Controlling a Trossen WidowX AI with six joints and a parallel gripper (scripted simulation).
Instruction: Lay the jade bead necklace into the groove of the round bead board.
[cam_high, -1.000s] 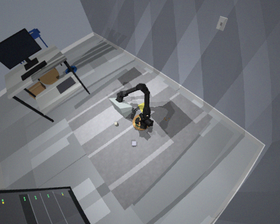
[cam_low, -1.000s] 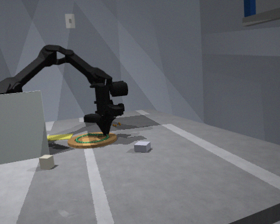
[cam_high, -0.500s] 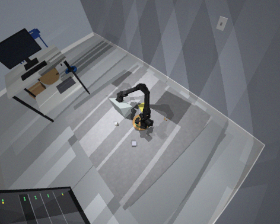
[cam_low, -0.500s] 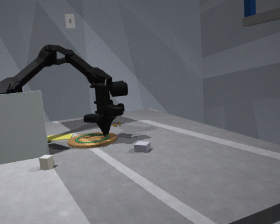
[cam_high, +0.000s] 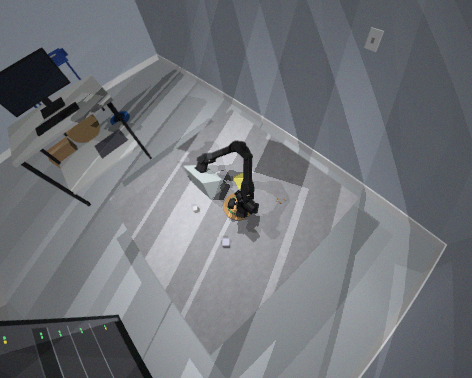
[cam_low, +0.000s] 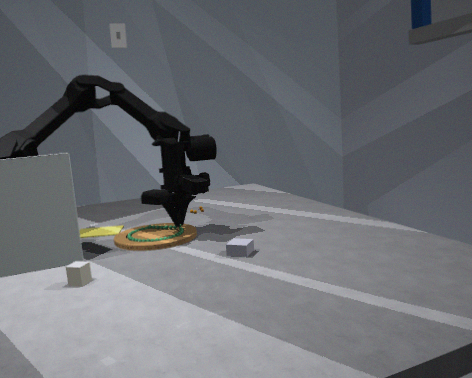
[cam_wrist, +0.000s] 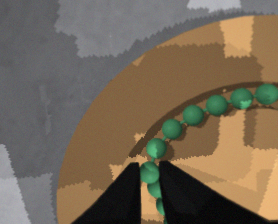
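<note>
The yellow sheet is 17 cm behind my gripper tip, 17 cm to the left of it and 2 cm below it. Also, from my gripper tip: grey cube (4 cm ahead, 23 cm to the right, 1 cm below); then beige cube (27 cm behind, 19 cm to the right).
</note>
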